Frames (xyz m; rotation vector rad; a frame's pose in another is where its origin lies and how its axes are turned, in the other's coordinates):
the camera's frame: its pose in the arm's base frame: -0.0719 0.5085 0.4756 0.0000 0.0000 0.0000
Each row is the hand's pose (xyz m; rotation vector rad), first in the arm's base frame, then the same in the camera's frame.
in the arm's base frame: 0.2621 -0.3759 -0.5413 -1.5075 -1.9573 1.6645
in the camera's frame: 0.3340 -0.8844 -1.0169 -1.5075 -1.9573 1.6645
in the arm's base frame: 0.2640 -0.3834 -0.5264 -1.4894 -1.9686 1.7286
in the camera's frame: 0.3359 -0.8919 -1.0020 -1.4894 -1.9686 1.7286
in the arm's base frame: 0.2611 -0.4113 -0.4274 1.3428 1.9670 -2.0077
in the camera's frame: 0.3330 -0.9198 -0.9030 1.3428 1.9670 -2.0077
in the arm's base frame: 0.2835 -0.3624 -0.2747 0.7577 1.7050 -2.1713
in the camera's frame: 0.3554 -0.8709 -0.7503 0.7577 1.7050 -2.1713
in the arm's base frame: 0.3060 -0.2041 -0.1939 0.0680 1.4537 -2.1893
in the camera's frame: 0.3779 -0.7126 -0.6695 0.0680 1.4537 -2.1893
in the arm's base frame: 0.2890 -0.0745 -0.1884 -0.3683 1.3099 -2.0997
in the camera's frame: 0.3609 -0.5830 -0.6640 -0.3683 1.3099 -2.0997
